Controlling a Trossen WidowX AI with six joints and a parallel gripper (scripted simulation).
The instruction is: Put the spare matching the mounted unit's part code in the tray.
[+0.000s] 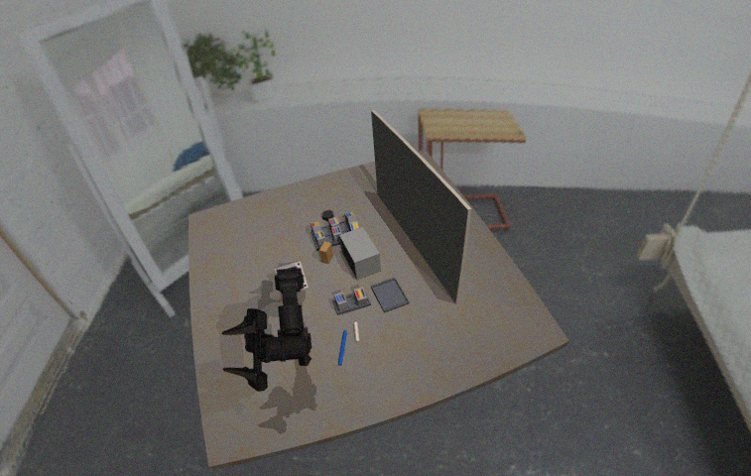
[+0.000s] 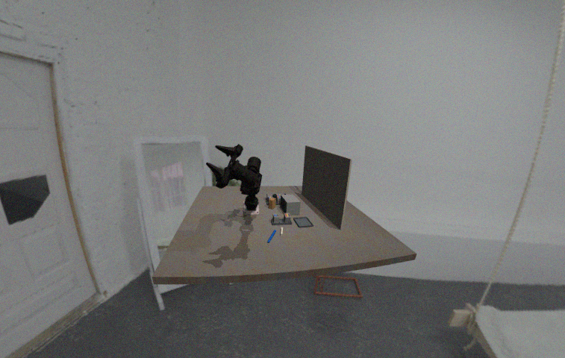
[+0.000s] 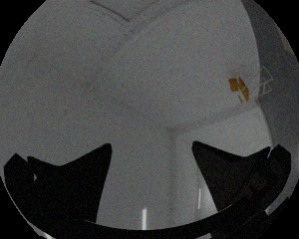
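My gripper tip is 810 mm to the right of the spare, 480 mm short of it and 450 mm above it. Also, from my gripper tip: dark flat tray 510 mm ahead, 490 mm below, 390 mm to the left; white stick 490 mm below, 340 mm ahead, 270 mm to the left; blue pen 490 mm below, 280 mm ahead, 230 mm to the left.
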